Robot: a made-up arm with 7 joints. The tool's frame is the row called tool.
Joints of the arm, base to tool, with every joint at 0 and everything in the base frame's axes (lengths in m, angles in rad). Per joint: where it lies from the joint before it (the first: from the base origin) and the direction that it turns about. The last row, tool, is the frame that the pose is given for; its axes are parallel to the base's.
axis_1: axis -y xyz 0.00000 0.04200 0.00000
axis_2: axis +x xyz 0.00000 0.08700 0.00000
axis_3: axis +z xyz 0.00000 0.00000 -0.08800
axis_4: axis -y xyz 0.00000 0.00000 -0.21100
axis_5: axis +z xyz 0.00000 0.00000 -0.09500
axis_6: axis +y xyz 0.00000 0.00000 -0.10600
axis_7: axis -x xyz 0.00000 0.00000 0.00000
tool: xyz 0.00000 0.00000 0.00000
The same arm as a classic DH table. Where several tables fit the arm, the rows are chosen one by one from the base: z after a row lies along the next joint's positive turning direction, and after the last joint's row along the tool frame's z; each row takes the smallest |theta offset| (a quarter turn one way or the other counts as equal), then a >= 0, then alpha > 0; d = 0 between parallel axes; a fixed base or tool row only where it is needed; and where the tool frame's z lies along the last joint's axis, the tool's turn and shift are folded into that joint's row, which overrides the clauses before.
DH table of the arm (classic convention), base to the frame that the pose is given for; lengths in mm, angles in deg. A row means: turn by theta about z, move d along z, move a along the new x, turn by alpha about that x. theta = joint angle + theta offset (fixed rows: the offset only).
base (fixed): theta0 0; d 0; a 0; alpha 90
axis_1: theta0 90; d -129; a 0; alpha 90
axis_2: theta0 90; d 0; a 0; alpha 90
axis_3: theta0 90; d -299; a 0; alpha 90
axis_4: theta0 0; d 0; a 0; alpha -90
axis_5: theta0 0; d -201; a 0; alpha -90
axis_6: theta0 -90; d 0; a 0; alpha 90
axis_7: theta0 90; d 0; a 0; alpha 90
tool (fixed): theta0 -90; d 0; a 0; alpha 0

